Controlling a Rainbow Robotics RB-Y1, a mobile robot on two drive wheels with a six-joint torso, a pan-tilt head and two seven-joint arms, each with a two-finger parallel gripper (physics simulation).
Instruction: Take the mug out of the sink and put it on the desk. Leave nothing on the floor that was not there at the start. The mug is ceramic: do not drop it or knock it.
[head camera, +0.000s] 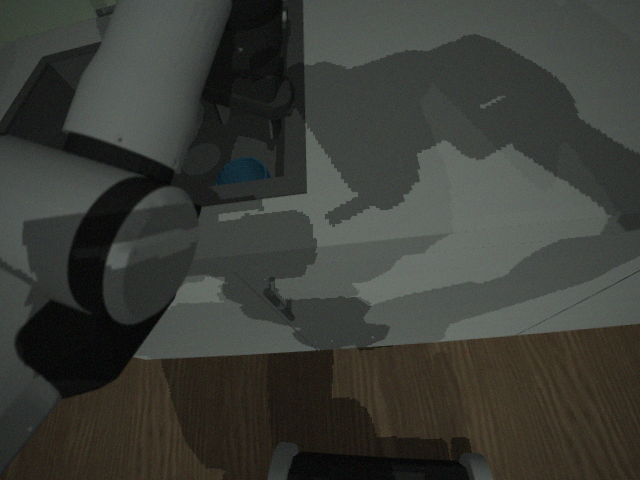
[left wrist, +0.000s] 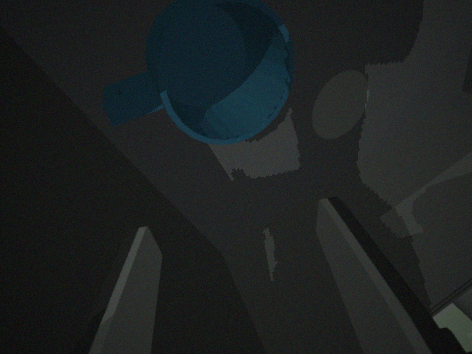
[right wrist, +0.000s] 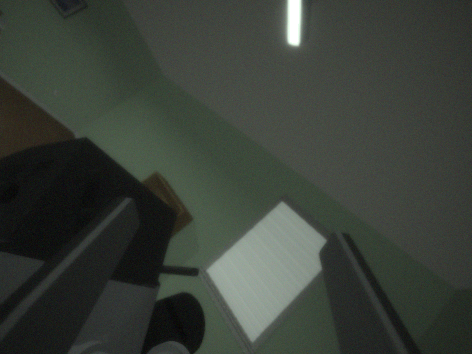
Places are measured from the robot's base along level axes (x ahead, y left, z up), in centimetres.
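Pixels of known places: left gripper, between the fingertips: (head camera: 250, 126) (left wrist: 236, 228); right gripper, between the fingertips: (right wrist: 231, 227).
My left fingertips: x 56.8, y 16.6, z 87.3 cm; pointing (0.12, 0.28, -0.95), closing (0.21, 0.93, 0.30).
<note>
Behind a point stands the place of what it marks.
A blue mug (head camera: 242, 171) @[z 76.2, x 58.2, y 22.4 cm] (left wrist: 220, 70) @[z 71.9, x 56.0, y 22.1 cm] stands upright in the sink (head camera: 295, 129), near the sink wall at the bottom of the head view. Its mouth faces the left wrist camera and its handle points to the left in that view. The near sink wall hides part of it in the head view. My left gripper (head camera: 246, 122) @[z 87.3, x 56.8, y 16.6 cm] (left wrist: 236, 228) @[z 87.3, x 56.8, y 16.6 cm] is open and empty, over the sink; the mug lies beyond its fingertips in the wrist view, not between them. My right gripper (right wrist: 231, 227) @[z 135.2, x 12.9, y -9.7 cm] is open and empty, pointing up at the wall and ceiling. I cannot make out the desk.
A round drain (head camera: 201, 159) (left wrist: 340, 105) is beside the mug. A light countertop (head camera: 387, 217) @[z 91.1, x 38.2, y -1.7 cm] borders the sink, with a cabinet handle (head camera: 279, 299) on the front below. The wooden floor (head camera: 516, 392) @[z 0.1, x 26.2, y -44.9 cm] lies in front. A bright window panel (right wrist: 267, 270) @[z 135.8, x -28.7, y 194.4 cm] shows in the right wrist view.
</note>
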